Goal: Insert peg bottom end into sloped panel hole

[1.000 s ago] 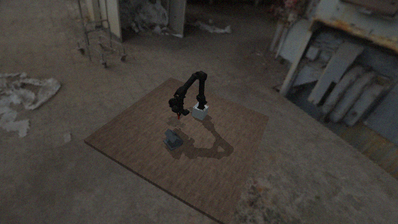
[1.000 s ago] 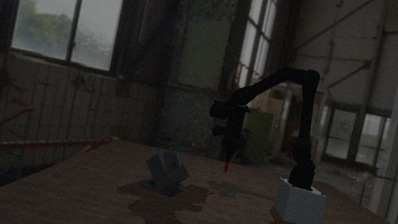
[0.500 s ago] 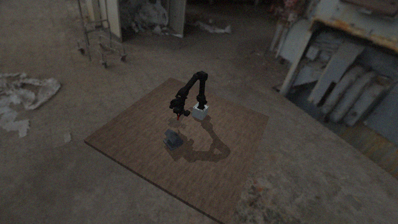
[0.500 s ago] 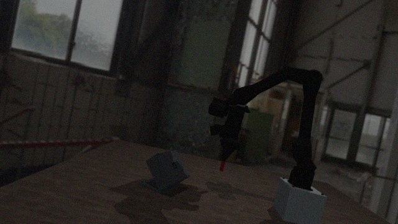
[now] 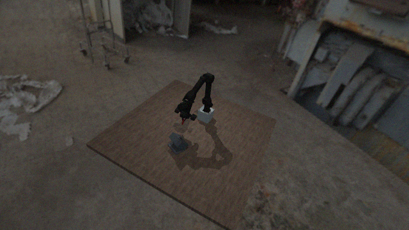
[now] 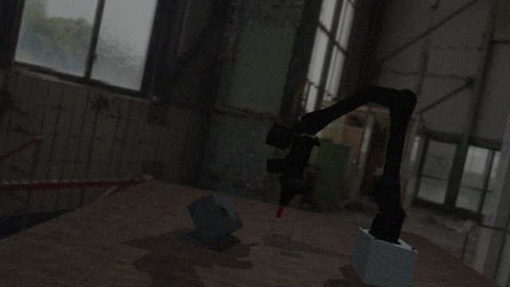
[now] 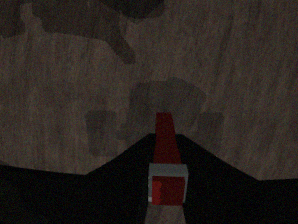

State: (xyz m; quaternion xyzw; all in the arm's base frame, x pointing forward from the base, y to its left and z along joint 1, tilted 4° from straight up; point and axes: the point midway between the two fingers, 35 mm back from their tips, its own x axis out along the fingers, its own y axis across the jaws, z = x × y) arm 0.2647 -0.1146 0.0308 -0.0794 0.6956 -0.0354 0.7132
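Right now my gripper tip is 180 mm short of the grey sloped panel, 50 mm to the right of it and 50 mm above it. From my gripper tip the other things lie so: red square-sided peg (20 mm above).
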